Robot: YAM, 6 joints.
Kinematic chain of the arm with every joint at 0, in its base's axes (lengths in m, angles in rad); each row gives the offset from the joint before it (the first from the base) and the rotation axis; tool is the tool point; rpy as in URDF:
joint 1: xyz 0 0 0.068 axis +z
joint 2: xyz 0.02 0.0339 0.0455 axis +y
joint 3: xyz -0.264 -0.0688 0 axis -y
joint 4: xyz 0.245 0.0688 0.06 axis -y
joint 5: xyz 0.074 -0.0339 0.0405 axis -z
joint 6: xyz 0.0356 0 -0.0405 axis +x
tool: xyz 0 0 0 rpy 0 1.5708 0
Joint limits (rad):
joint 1: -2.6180..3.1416
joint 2: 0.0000..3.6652
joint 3: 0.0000..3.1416
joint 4: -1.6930..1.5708
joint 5: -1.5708..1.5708
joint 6: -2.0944..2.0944
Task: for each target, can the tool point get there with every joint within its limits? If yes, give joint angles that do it. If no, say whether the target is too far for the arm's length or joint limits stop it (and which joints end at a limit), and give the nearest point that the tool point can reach.
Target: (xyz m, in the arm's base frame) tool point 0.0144 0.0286 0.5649
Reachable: yes | joints 2.7060 0.7556 1.7279 -0.5808 1.1208 -1.3026
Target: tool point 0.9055 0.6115 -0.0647
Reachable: no: too far | nearest point 0.5282 0.3567 0.0109 | short by 0.462 m
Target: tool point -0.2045 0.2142 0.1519
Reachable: yes | joints 2.4094 1.5914 0.5872 0.4774 0.6880 -0.6158
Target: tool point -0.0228 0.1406 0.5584
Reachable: yes | joints 1.7412 0.9426 1.3624 0.3549 0.0386 -1.3167
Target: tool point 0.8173 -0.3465 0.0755
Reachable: no: too far | nearest point 0.5941 -0.2519 0.0861 | short by 0.243 m
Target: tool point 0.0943 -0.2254 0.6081
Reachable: yes | joints -1.0996 1.3985 1.8808 0.2223 0.5401 1.5649
